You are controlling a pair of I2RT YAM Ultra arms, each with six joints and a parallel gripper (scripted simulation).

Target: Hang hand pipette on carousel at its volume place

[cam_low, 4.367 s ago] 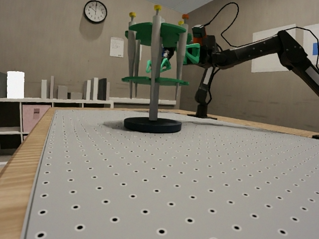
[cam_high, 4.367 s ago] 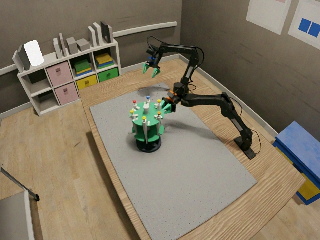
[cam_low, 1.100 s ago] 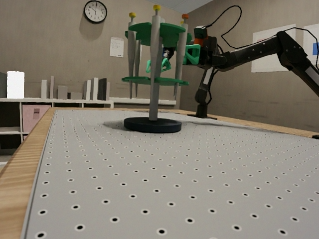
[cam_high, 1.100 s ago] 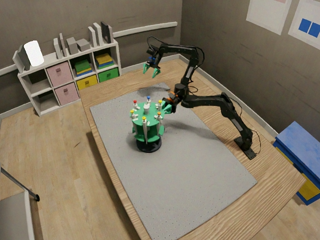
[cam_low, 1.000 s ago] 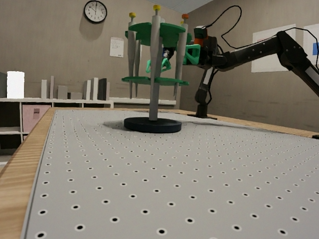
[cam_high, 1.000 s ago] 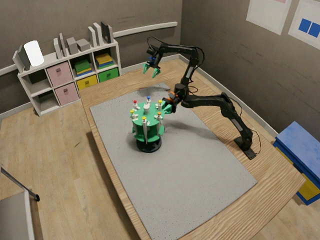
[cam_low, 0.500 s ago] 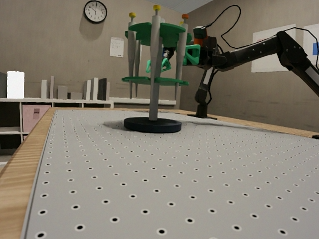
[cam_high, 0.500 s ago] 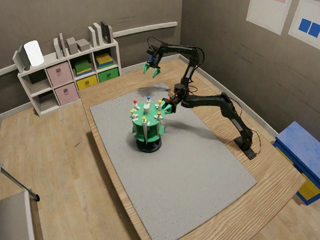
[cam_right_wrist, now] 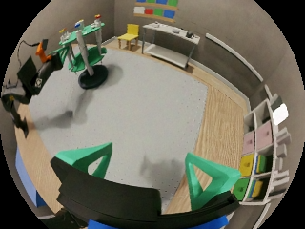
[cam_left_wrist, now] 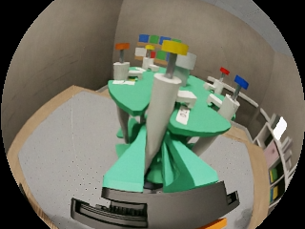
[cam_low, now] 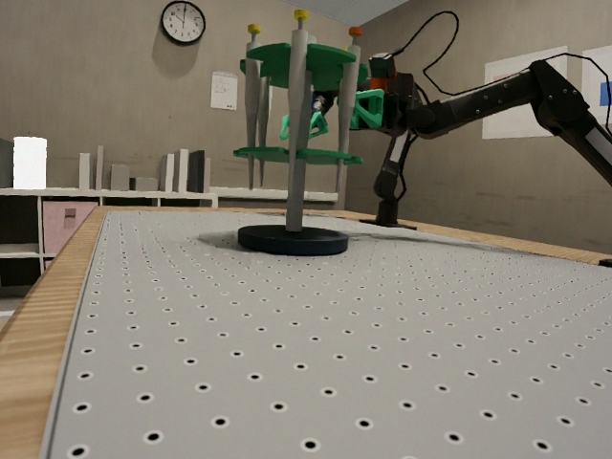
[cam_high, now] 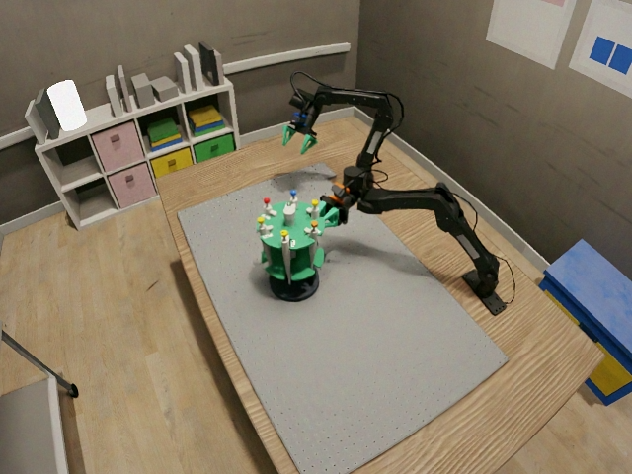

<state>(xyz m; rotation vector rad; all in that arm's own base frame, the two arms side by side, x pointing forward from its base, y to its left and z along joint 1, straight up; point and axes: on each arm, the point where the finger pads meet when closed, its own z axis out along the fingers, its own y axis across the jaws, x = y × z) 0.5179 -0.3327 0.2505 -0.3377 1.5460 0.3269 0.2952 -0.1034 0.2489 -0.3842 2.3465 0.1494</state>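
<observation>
The hand pipette lies 20 mm below my left hand, 10 mm to the right of it and 10 mm ahead of it.
</observation>
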